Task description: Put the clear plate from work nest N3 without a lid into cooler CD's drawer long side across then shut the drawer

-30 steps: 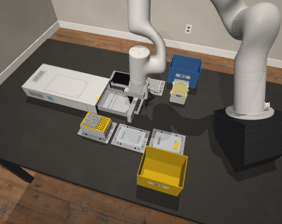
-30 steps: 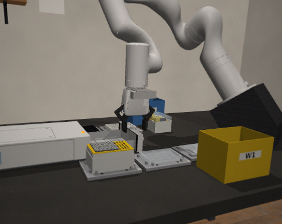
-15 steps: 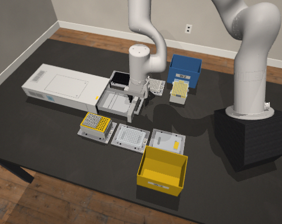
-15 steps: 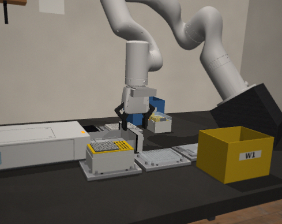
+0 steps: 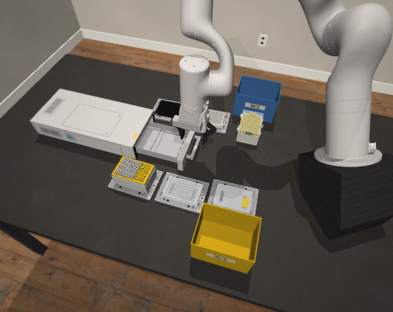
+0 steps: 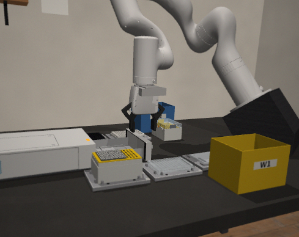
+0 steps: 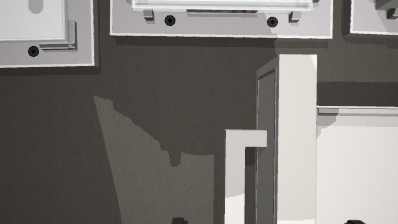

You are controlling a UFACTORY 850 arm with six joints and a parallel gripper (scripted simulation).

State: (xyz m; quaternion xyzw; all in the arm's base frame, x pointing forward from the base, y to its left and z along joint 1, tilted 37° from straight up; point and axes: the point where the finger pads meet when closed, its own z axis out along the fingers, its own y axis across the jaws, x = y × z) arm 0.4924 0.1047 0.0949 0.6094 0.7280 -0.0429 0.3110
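The clear well plate is 180 mm to the left of my hand, 80 mm below it and 30 mm behind it. The rest, counted from my hand: white well plate: 190 mm to the right, 80 mm below; drawer: 130 mm ahead, 60 mm below, 10 mm to the left; yellow-topped tip rack: 190 mm to the left, 140 mm ahead, 40 mm below.
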